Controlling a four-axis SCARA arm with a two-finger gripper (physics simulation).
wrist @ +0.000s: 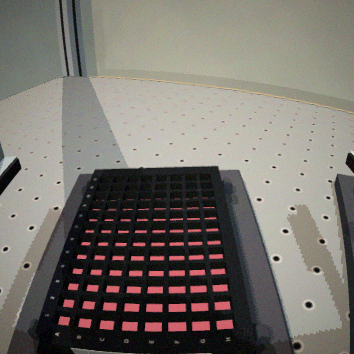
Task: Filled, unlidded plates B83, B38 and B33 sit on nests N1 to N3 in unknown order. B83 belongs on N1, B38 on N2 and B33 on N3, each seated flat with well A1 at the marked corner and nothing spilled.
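Places are measured from the arm's base along level axes (x ahead, y left, z up), in millimetres.
Pixels of known places: gripper, fingertip midpoint: (pixel 181 138).
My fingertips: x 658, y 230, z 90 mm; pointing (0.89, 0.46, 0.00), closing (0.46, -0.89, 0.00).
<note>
For each thing: its top centre in the pictures, then the offset to it from my fingertips. "spot": a spot on its surface instead. Level surfaces: height alone.
- black plate, middle of its top: (pixel 147 233) dz -51, dx -5, dy +17 mm
- dark grey nest, surface spot: (pixel 257 270) spot: dz -65, dx +7, dy -37 mm
- dark block, surface spot: (pixel 347 215) spot: dz -65, dx +72, dy -81 mm
- perforated light table top, its level: dz -77 mm
- corner post with dark vertical lines, surface spot: (pixel 70 40) spot: dz +3, dx +349, dy +455 mm
A black plate (pixel 152 250) with pink-red liquid in its wells sits on a dark grey nest (pixel 257 270) in the lower middle of the view. Its letters A to H run along the near edge and its numbers up the left side, so well A1 is at the near left corner. The plate's name label is cut off at the bottom edge and cannot be read; the nest's label does not show. My gripper (pixel 181 138) is open and empty, with one finger at the far left and one at the far right, wide of the plate.
Part of another dark block (pixel 347 215) shows at the right edge. The perforated light table top (pixel 165 120) runs back to a pale wall (pixel 225 45). A corner post with dark vertical lines (pixel 70 40) stands at the back left.
</note>
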